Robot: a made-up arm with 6 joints. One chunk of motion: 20 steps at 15 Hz.
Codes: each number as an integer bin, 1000 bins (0 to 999) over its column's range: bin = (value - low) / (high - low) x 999, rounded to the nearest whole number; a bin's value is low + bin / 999 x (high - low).
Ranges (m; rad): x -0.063..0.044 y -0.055..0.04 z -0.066..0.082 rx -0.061..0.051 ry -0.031..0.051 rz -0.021..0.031
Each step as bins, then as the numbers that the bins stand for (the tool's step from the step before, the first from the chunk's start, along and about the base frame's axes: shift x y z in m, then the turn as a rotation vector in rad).
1 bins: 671 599 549 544 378 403
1 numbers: 0.00887 0.00196 0.01533 -0.00001 0.00003 -0.00002
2 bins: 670 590 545 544 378 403
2 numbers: 0.00876 0.00111 0.01474 -0.00001 0.00003 -0.00002
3 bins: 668 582 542 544 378 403
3 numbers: 0.00855 0.00035 0.01430 -0.00001 0.00003 -0.00002
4 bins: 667 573 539 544 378 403
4 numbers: 0.00844 -0.00051 0.01385 -0.00001 0.00003 -0.00002
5 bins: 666 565 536 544 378 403
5 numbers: 0.00833 -0.00127 0.01341 -0.00001 0.00003 -0.00002
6 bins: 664 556 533 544 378 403
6 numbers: 0.00812 -0.00213 0.01296 -0.00001 0.00003 -0.00002
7 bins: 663 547 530 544 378 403
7 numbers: 0.00801 -0.00298 0.01252 -0.00001 0.00003 -0.00002
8 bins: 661 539 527 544 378 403
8 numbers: 0.00780 -0.00374 0.01207 -0.00001 0.00003 -0.00002
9 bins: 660 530 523 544 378 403
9 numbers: 0.00769 -0.00460 0.01148 -0.00001 0.00003 -0.00002
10 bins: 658 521 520 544 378 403
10 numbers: 0.00748 -0.00546 0.01104 -0.00001 0.00003 -0.00002
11 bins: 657 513 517 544 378 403
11 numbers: 0.00737 -0.00622 0.01059 -0.00001 0.00003 -0.00002
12 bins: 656 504 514 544 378 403
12 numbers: 0.00726 -0.00707 0.01015 -0.00001 0.00003 -0.00002
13 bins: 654 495 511 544 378 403
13 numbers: 0.00705 -0.00793 0.00970 -0.00001 0.00003 -0.00002
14 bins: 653 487 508 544 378 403
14 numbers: 0.00694 -0.00869 0.00926 -0.00001 0.00003 -0.00002
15 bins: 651 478 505 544 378 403
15 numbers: 0.00673 -0.00954 0.00881 -0.00001 0.00003 -0.00002
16 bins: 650 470 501 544 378 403
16 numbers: 0.00662 -0.01031 0.00822 -0.00001 0.00003 -0.00002
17 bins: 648 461 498 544 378 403
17 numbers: 0.00641 -0.01116 0.00778 -0.00001 0.00003 -0.00002
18 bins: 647 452 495 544 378 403
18 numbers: 0.00630 -0.01202 0.00733 -0.00001 0.00003 -0.00002
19 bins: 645 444 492 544 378 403
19 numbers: 0.00608 -0.01278 0.00689 -0.00001 0.00003 -0.00002
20 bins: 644 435 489 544 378 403
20 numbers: 0.00598 -0.01363 0.00644 -0.00001 0.00003 -0.00002
